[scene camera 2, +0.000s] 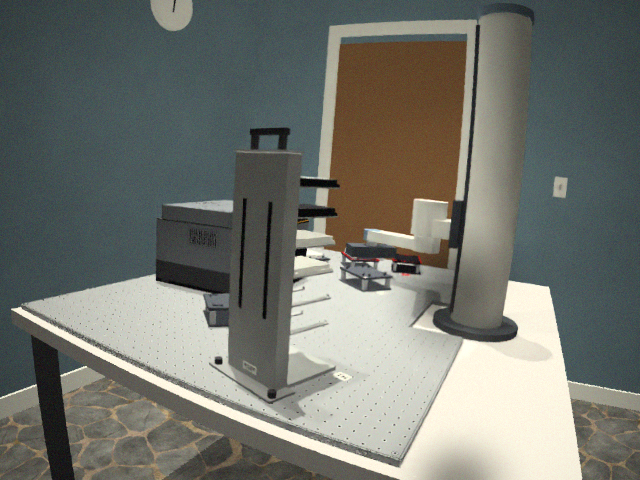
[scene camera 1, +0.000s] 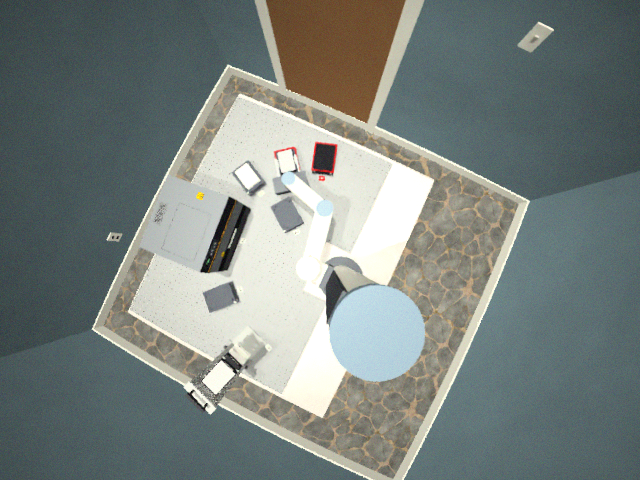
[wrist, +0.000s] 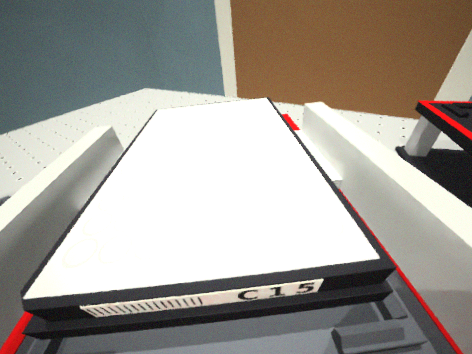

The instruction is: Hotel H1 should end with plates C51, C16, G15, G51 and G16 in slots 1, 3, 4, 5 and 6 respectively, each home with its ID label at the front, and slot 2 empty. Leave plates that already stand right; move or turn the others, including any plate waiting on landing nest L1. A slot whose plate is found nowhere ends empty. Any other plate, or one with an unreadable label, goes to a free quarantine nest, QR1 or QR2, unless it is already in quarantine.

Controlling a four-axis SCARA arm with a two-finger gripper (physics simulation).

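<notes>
Plate C15 [scene camera 1: 286, 160] [wrist: 215, 200] has a white top and dark sides. Its readable label faces the wrist camera. My gripper [scene camera 1: 287, 161] [wrist: 211, 131] is shut on plate C15, a finger along each long side. The plate is level, low over the left red-edged nest [wrist: 14, 336]; whether it touches is unclear. Hotel H1 [scene camera 1: 199, 396] [scene camera 2: 261, 258] holds two dark plates [scene camera 2: 319, 182] [scene camera 2: 316, 210] in its upper slots and two pale plates [scene camera 2: 314, 238] [scene camera 2: 311, 266] beneath. The two lowest slots look empty. Its plate labels cannot be read here.
A second red-edged nest [scene camera 1: 324, 158] [scene camera 2: 406, 262] stands to the right; its top is dark. A white-topped plate [scene camera 1: 247, 176] sits on a grey nest. Grey nests [scene camera 1: 286, 214] [scene camera 1: 220, 297] stand nearer. A large grey instrument [scene camera 1: 186, 227] [scene camera 2: 191, 248] stands on the left.
</notes>
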